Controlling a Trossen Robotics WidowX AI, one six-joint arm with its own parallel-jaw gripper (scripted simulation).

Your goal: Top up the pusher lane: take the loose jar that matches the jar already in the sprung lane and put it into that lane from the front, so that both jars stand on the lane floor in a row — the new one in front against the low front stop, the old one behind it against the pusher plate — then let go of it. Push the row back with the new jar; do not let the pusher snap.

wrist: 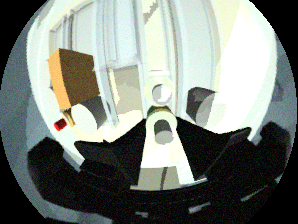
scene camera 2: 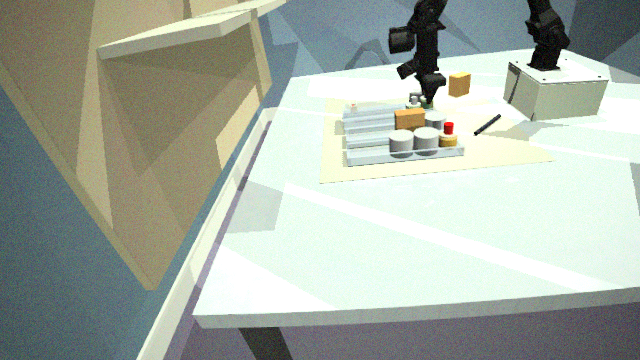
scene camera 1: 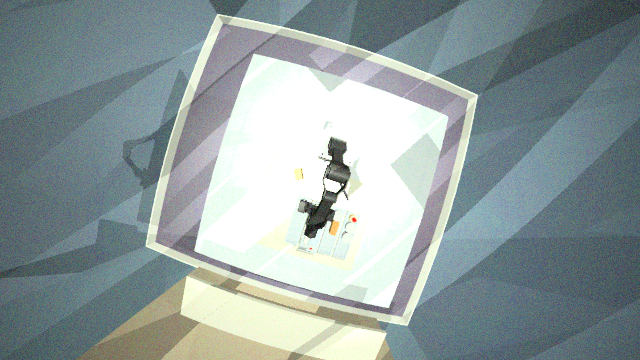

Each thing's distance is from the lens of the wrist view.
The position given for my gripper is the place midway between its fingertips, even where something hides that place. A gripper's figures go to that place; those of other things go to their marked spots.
my gripper [wrist: 160,120]: 0.10 m
matching jar [wrist: 159,90]: 0.07 m
